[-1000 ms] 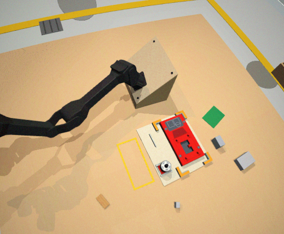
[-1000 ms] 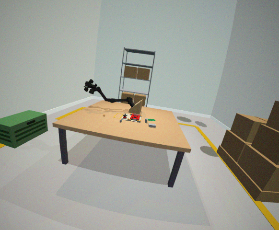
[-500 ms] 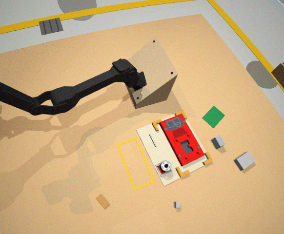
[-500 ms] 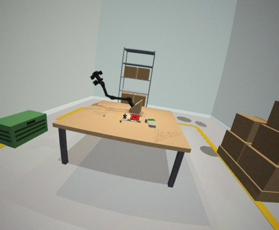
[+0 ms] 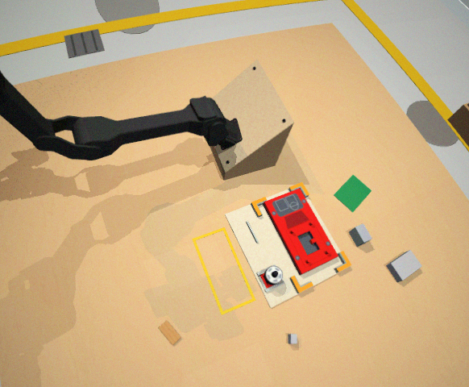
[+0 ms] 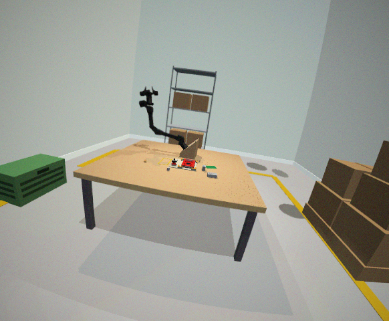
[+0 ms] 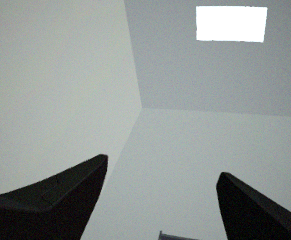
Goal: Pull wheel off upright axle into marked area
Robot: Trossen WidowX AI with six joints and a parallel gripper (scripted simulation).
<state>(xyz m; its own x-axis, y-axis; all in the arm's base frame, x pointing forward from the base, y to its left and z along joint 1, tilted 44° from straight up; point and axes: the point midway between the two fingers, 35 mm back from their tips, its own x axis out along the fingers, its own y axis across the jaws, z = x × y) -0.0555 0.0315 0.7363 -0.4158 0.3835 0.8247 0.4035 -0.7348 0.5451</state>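
My gripper tip is 63 cm above the wheel, 51 cm to the right of it and 37 cm short of it. The rest, counted from my gripper tip: green square: 81 cm to the left, 67 cm below, 20 cm ahead; small wooden block: 67 cm below, 43 cm ahead, 26 cm to the left; small grey cube: 66 cm below, 52 cm to the left, 51 cm ahead.
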